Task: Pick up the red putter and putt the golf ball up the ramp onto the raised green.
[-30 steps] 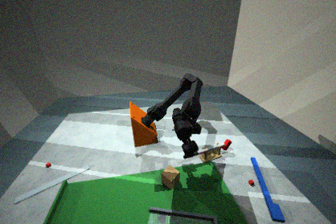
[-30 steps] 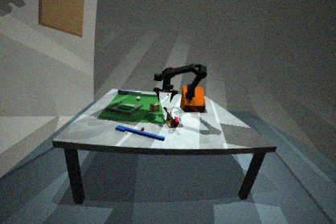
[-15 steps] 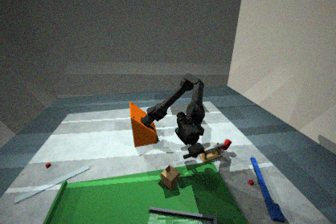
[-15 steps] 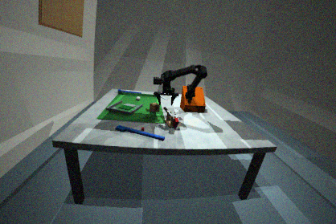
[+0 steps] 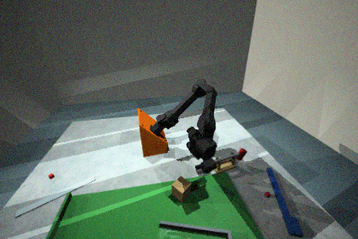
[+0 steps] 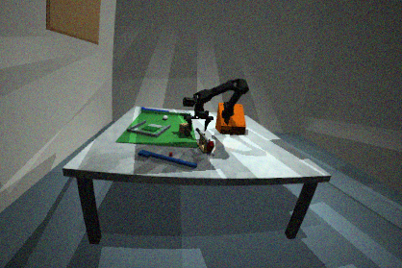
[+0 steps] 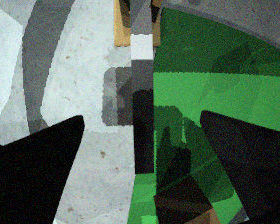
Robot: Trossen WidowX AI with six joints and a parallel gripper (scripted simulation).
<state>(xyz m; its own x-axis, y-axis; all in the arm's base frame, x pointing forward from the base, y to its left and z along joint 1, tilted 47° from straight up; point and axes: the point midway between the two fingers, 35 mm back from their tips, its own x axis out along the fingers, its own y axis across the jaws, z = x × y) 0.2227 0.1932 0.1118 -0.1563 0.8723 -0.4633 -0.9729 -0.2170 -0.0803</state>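
My gripper tip is 120 mm to the left of the tan cube, 80 mm short of it and 30 mm above it. Also, from my gripper tip: wooden rack: 130 mm to the left, 30 mm behind, 20 mm below; then red putter: 110 mm to the left, 30 mm behind; then green mat: 250 mm ahead, 240 mm to the right, 60 mm below.
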